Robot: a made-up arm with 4 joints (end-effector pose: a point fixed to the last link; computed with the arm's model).
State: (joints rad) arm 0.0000 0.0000 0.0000 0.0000
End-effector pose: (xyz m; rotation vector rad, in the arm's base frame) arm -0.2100 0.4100 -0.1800 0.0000 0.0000 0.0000
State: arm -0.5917 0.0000 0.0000 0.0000
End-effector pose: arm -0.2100 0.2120 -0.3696 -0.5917 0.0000 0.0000
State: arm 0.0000 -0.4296 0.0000 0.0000
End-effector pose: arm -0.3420 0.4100 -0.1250 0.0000 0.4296 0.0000
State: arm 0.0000 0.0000 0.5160 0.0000
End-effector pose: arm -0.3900 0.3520 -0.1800 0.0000 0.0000 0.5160
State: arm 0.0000 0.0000 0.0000 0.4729
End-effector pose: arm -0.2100 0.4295 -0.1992 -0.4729 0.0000 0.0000
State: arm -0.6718 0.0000 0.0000 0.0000
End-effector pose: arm -0.2100 0.1778 -0.3852 -0.6718 0.0000 0.0000
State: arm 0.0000 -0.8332 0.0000 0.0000
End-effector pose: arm -0.4346 0.4100 -0.0275 0.0000 0.8332 0.0000
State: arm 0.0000 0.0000 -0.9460 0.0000
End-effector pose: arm 0.0984 0.2726 -0.1800 0.0000 0.0000 -0.9460
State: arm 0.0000 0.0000 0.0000 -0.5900
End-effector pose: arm -0.2100 0.3771 -0.1718 0.5900 0.0000 0.0000
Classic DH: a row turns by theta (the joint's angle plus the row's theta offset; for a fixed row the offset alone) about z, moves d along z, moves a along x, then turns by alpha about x. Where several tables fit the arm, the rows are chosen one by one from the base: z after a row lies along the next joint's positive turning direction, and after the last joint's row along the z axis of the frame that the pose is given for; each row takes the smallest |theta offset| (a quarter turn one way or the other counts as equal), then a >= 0, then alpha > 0; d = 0 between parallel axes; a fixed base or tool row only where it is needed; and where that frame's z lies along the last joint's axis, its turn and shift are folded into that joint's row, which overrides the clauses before.
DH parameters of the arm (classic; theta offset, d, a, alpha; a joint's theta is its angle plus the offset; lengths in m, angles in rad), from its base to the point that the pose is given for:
base (fixed): 1.5708 0.05 0 1.5708
joint 1: 1.5708 -0.15 0.1 -1.5708
joint 2: 1.5708 -0.04 0.04 1.5708
joint 3: -1.5708 -0.38 0.34 -1.5708
joint 4: 0 0.02 0.03 1.5708
tool (fixed): -1.5708 0.05 0 0

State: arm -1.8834 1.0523 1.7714 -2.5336
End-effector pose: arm 0.0437 -0.3461 0.2005 -0.4415 1.6569 -0.3266
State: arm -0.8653 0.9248 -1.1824 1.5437
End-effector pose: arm 0.3654 0.2137 -0.0392 -1.4636 -0.4436 -1.4368
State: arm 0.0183 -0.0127 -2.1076 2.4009
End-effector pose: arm 0.1168 -0.1164 -0.2928 -1.3045 2.3036 -0.8607
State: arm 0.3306 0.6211 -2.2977 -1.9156
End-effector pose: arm 0.2147 -0.0958 -0.0806 -1.4103 2.1098 1.5552
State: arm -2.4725 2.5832 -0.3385 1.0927
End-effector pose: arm -0.0090 -0.0432 -0.5760 -0.8850 -2.2462 1.6757
